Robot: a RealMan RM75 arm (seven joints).
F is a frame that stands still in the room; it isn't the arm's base.
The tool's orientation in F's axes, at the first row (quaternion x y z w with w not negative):
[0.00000 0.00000 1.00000 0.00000]
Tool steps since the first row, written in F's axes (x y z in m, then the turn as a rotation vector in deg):
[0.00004 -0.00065 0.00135 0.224 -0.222 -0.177]
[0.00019 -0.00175 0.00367 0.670 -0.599 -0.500]
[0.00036 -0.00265 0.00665 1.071 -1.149 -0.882]
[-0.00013 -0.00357 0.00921 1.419 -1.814 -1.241]
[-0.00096 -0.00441 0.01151 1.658 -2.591 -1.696]
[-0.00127 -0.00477 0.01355 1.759 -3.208 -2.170]
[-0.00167 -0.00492 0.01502 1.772 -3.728 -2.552]
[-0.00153 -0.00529 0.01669 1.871 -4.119 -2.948]
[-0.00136 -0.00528 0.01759 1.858 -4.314 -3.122]
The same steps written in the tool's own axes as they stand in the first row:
[-0.00004 0.00065 0.00135 -0.224 0.222 -0.177]
[-0.00019 0.00175 0.00367 -0.670 0.599 -0.500]
[-0.00036 0.00265 0.00665 -1.071 1.149 -0.882]
[0.00013 0.00357 0.00921 -1.419 1.814 -1.241]
[0.00096 0.00441 0.01151 -1.658 2.591 -1.696]
[0.00127 0.00477 0.01355 -1.759 3.208 -2.170]
[0.00167 0.00492 0.01502 -1.772 3.728 -2.552]
[0.00153 0.00529 0.01669 -1.871 4.119 -2.948]
[0.00136 0.00528 0.01759 -1.858 4.314 -3.122]

